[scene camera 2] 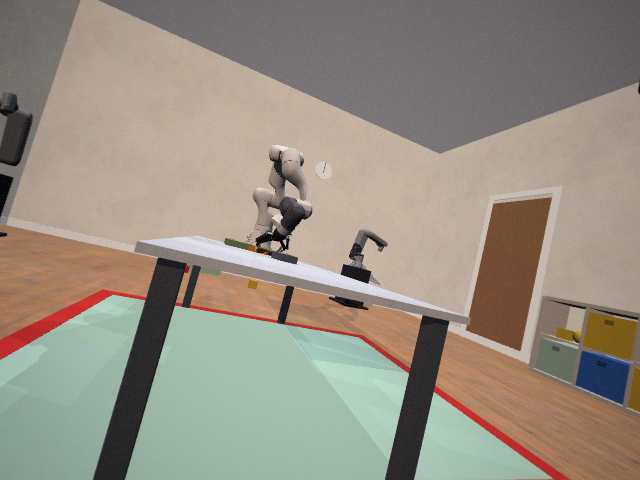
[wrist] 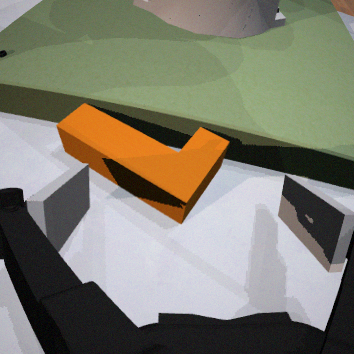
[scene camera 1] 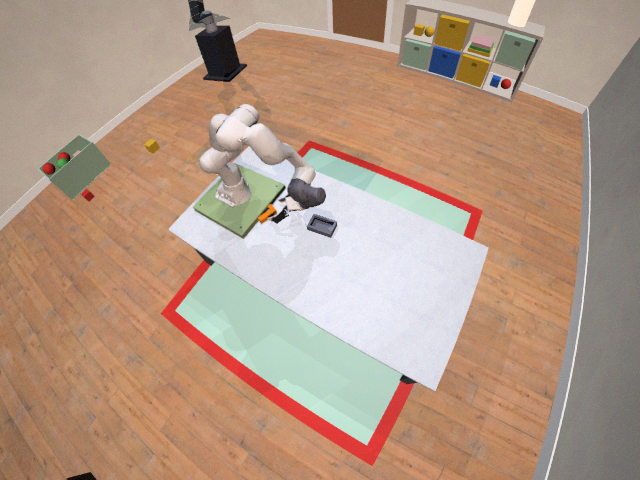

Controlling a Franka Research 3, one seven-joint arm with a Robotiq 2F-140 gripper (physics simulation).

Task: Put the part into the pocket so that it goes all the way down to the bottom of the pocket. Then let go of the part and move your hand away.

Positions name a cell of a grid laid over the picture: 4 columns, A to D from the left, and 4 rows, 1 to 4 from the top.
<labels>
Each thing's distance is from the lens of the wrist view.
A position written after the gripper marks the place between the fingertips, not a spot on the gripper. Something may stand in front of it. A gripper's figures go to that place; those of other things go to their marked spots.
gripper (wrist: C3): 0.18 m
orange L-shaped part (wrist: B3): 0.17 m
</labels>
